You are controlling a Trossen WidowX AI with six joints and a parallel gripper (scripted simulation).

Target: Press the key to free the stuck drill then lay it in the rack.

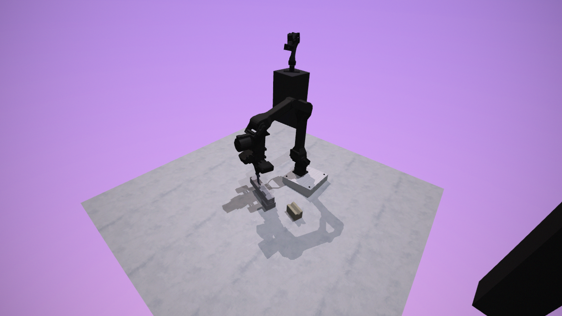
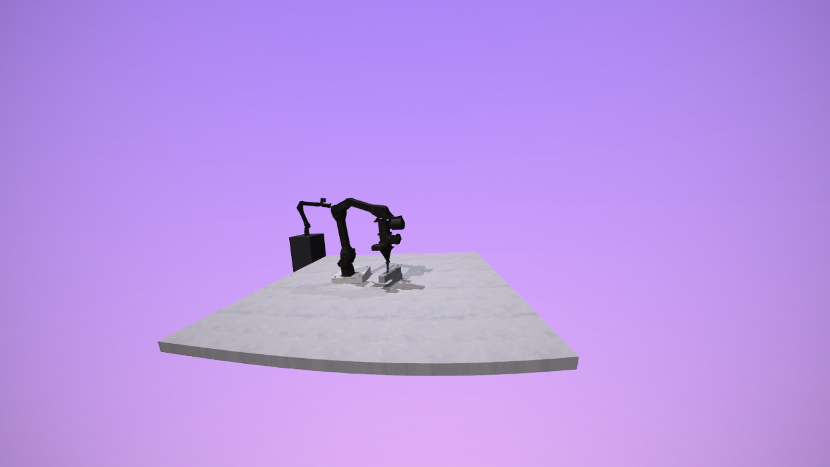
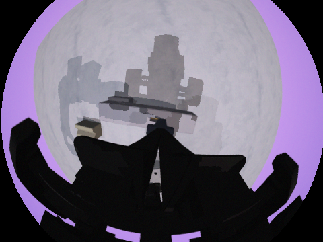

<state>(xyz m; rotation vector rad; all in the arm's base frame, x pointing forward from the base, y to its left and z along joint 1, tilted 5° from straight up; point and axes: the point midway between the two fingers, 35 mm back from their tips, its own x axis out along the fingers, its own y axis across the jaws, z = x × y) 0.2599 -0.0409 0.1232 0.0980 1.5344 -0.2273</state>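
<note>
My gripper tip is now 3 cm above the key. From my gripper tip the other things lie so: rack (21 cm to the left, 11 cm below, 4 cm behind); then long grey block (9 cm below, 3 cm to the left); then drill (8 cm below, 5 cm to the left).
</note>
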